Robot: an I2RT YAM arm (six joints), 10 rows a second.
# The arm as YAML. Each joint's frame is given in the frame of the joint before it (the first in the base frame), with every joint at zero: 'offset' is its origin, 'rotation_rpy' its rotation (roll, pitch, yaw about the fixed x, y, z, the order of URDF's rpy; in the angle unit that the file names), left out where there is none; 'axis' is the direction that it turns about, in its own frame. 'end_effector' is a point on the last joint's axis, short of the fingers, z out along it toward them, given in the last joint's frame.
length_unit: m
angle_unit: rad
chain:
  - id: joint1
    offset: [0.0, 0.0, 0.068]
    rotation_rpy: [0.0, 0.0, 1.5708]
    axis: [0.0, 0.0, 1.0]
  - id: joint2
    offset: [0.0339, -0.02, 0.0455]
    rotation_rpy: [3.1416, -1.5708, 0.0]
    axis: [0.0, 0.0, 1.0]
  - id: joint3
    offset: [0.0, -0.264, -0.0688]
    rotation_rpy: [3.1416, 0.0, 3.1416]
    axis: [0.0, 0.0, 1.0]
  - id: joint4
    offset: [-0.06, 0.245, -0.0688]
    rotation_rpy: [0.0, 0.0, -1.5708]
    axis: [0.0, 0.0, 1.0]
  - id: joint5
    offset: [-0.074, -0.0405, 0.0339]
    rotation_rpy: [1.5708, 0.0, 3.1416]
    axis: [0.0, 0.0, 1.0]
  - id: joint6
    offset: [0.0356, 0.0, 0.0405]
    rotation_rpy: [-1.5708, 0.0, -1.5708]
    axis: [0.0, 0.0, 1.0]
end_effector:
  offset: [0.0, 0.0, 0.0]
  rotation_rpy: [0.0, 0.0, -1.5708]
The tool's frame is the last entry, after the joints.
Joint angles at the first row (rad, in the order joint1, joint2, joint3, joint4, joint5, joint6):
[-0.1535 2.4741 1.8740 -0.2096 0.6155 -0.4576]
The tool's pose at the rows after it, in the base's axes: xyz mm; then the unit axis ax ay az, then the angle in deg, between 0 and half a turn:
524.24 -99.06 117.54 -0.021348 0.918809 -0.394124 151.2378
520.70 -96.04 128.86 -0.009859 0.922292 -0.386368 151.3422
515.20 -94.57 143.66 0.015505 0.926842 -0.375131 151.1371
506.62 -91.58 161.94 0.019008 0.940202 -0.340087 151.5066
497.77 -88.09 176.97 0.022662 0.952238 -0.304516 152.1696
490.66 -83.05 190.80 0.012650 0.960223 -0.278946 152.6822
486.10 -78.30 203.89 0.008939 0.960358 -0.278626 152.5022
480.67 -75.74 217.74 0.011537 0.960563 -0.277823 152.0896
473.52 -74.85 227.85 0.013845 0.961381 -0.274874 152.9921
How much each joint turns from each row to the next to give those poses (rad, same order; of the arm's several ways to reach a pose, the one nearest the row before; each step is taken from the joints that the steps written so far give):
[0.0064 -0.0092 0.0004 -0.0153 0.0218 0.0038]
[0.0046 -0.0290 0.0000 -0.0500 -0.0016 0.0382]
[0.0012 -0.0378 -0.0001 -0.0629 -0.0026 0.0664]
[0.0000 -0.0511 0.0001 -0.0961 -0.0599 0.0457]
[0.0007 -0.0438 0.0000 -0.0893 -0.0599 0.0431]
[0.0050 -0.0382 -0.0001 -0.0644 -0.0485 0.0069]
[0.0084 -0.0313 0.0001 -0.0302 0.0012 0.0000]
[0.0038 -0.0332 0.0000 -0.0290 0.0004 0.0080]
[0.0000 -0.0278 0.0000 -0.0473 -0.0004 0.0099]

